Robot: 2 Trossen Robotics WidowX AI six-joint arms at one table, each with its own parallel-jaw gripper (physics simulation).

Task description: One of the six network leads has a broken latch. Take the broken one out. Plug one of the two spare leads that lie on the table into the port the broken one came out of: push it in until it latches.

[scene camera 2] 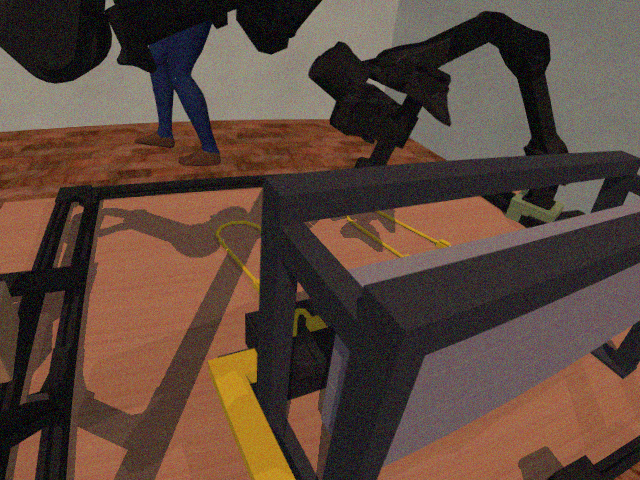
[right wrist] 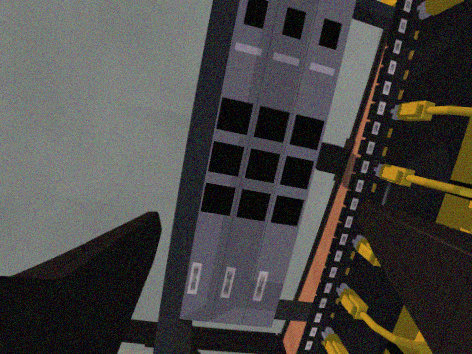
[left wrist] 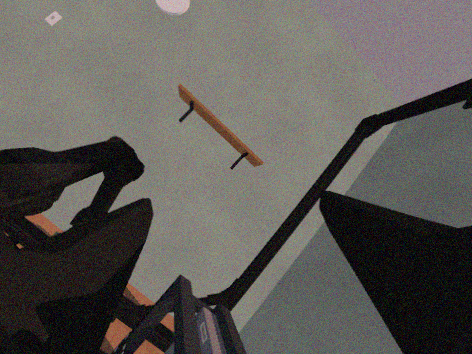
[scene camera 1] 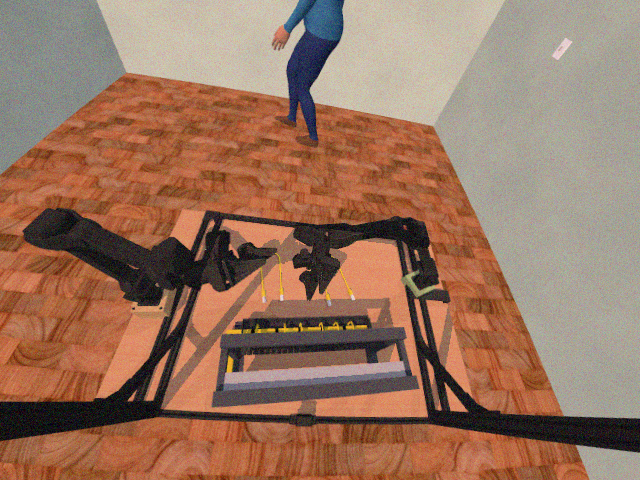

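Note:
You've got the left gripper (scene camera 1: pixel 271 254) and (left wrist: pixel 237 203), which is open and empty. The right gripper (scene camera 2: pixel 428 159), (right wrist: pixel 259 216) and (scene camera 1: pixel 314 297) is open too, and it's holding nothing. There's also a rack top bar (scene camera 2: pixel 410 316), (right wrist: pixel 220 29), (left wrist: pixel 185 325) and (scene camera 1: pixel 227 398).

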